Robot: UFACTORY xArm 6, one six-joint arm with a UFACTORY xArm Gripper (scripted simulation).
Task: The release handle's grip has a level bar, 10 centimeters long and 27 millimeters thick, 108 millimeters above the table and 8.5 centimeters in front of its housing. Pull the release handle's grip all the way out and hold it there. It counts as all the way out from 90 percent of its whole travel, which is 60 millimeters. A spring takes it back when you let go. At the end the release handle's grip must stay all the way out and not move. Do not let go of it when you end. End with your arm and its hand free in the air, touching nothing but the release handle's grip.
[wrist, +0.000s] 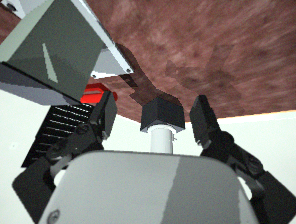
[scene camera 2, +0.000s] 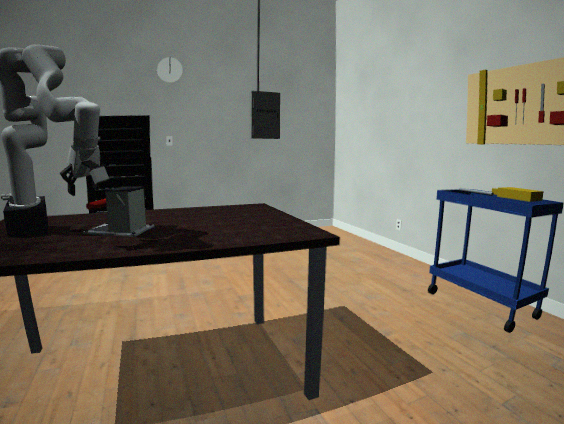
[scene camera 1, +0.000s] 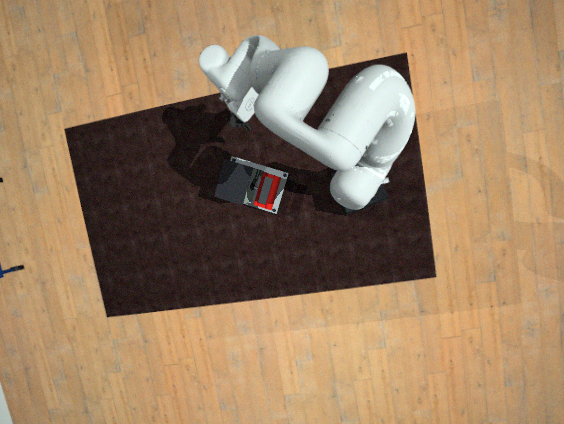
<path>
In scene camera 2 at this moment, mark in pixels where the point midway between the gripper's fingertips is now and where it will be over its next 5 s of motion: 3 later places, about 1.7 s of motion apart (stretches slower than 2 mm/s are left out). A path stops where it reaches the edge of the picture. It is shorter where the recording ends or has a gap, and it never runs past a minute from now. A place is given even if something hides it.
My gripper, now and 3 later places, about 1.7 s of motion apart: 83, 191; 107, 169; 96, 186; 97, 197
</path>
